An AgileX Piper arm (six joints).
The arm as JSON. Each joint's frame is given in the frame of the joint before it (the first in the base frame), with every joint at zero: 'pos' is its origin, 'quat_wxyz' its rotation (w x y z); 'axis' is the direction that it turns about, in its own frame. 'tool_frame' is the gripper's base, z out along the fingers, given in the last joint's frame.
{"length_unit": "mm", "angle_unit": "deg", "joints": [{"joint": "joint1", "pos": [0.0, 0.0, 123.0], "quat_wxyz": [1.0, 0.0, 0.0, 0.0], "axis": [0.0, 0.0, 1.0]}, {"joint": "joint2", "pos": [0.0, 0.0, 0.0], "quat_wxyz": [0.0, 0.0, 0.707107, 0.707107], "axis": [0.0, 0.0, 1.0]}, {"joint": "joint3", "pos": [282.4, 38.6, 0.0], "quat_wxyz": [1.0, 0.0, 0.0, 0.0], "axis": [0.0, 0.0, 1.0]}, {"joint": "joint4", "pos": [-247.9, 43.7, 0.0], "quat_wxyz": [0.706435, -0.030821, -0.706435, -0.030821], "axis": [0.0, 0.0, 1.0]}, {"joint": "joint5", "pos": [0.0, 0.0, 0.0], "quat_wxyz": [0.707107, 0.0, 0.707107, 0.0], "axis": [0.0, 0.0, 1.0]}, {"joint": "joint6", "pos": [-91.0, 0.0, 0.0], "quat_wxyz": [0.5, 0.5, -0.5, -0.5], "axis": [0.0, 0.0, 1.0]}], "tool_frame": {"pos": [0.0, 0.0, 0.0], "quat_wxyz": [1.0, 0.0, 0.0, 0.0]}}
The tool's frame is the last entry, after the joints.
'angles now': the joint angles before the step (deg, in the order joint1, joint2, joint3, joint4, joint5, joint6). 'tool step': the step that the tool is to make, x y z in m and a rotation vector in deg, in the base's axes. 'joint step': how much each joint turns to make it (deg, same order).
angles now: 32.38 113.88 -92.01 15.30 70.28 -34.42
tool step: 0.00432 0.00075 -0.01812 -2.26 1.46 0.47
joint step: 0.00 2.51 0.00 -1.18 -0.04 -0.11
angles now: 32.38 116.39 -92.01 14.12 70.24 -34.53
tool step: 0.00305 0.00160 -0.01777 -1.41 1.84 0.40
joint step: 0.01 2.49 0.00 -0.21 -0.10 -0.35
